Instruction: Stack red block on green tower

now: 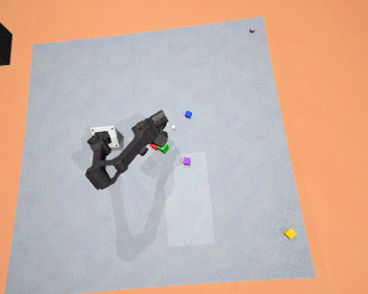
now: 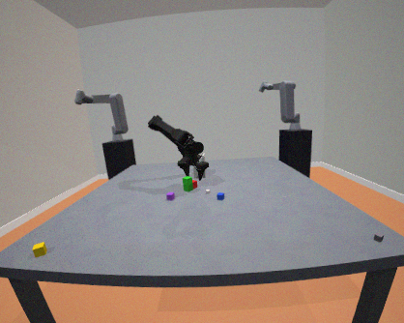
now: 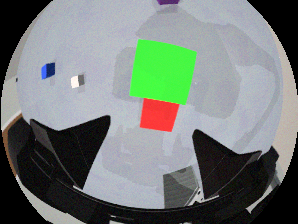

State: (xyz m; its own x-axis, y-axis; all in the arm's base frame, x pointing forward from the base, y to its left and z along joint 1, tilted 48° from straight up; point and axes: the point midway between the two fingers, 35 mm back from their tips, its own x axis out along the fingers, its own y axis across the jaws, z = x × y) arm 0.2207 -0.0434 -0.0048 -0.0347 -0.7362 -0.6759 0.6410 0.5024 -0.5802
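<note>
The red block lies 30 mm below my gripper tip and 10 mm to the right of it. Round my gripper tip: purple cube (150 mm ahead, 110 mm to the right, 30 mm below); green block (40 mm ahead, 30 mm to the right, 10 mm above); small white cube (100 mm ahead, 70 mm to the left, 40 mm below).
</note>
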